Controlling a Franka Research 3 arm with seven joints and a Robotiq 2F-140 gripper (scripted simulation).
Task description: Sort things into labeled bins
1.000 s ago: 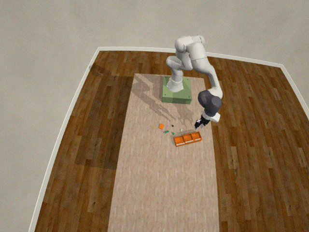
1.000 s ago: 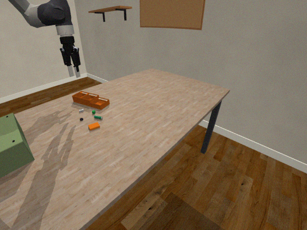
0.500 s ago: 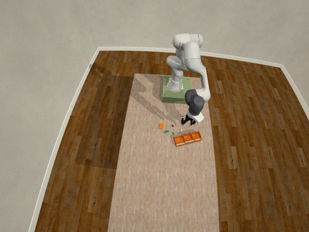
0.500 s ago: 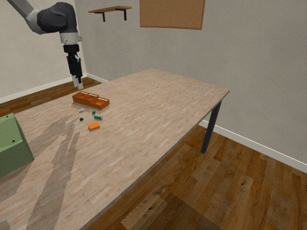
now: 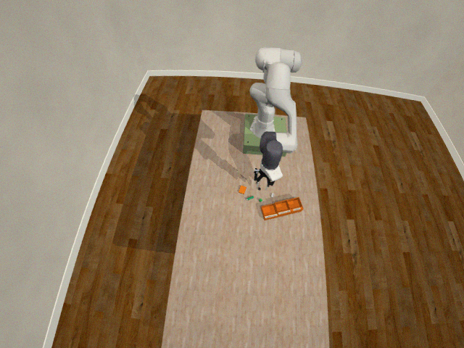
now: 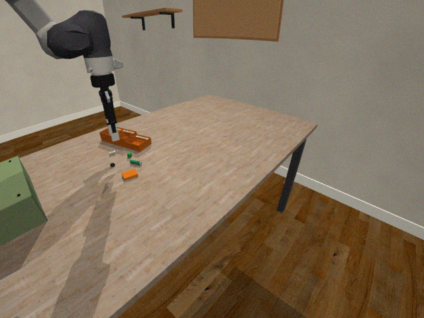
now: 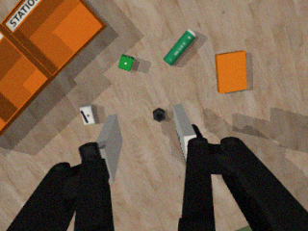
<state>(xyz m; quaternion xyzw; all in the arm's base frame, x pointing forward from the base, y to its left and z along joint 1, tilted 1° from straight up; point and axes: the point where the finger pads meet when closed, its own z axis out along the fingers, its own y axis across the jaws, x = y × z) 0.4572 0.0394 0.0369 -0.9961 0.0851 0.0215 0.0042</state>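
The orange block is 1 cm behind my hand, 12 cm to the right of it and 14 cm below it. From my hand the other things lie so: small green cube: 4 cm ahead, 1 cm to the left, 13 cm below; small black piece: 4 cm behind, 1 cm to the right, 14 cm below; green battery: 4 cm ahead, 6 cm to the right, 13 cm below.
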